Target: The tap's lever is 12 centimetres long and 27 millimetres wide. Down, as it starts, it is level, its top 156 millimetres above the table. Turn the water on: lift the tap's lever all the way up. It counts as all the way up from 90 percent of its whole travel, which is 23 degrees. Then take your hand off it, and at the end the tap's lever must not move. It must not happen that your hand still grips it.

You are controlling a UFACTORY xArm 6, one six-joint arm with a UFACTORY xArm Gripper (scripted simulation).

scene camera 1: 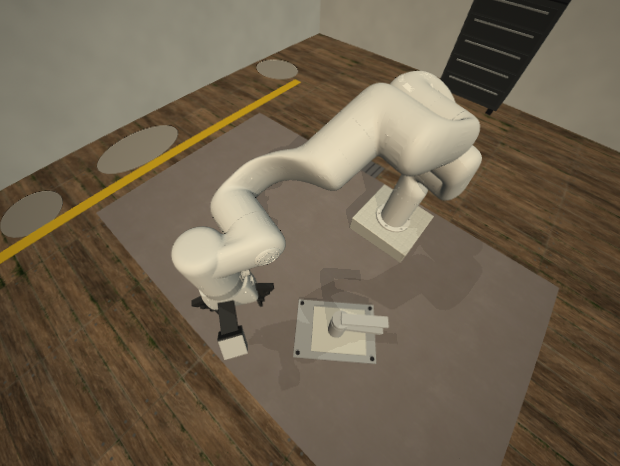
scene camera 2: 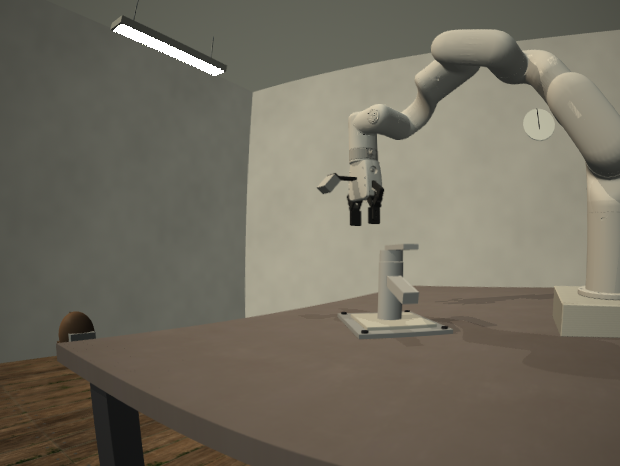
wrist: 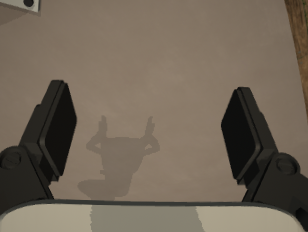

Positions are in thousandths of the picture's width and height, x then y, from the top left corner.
Note:
In view: the gripper (scene camera 1: 390,653), a lever (scene camera 1: 551,686) and a base plate (scene camera 1: 490,726).
The gripper is seen too in scene camera 2 (scene camera 2: 588,482) and in the wrist view (wrist: 489,442). The base plate also shows in scene camera 2 (scene camera 2: 583,716).

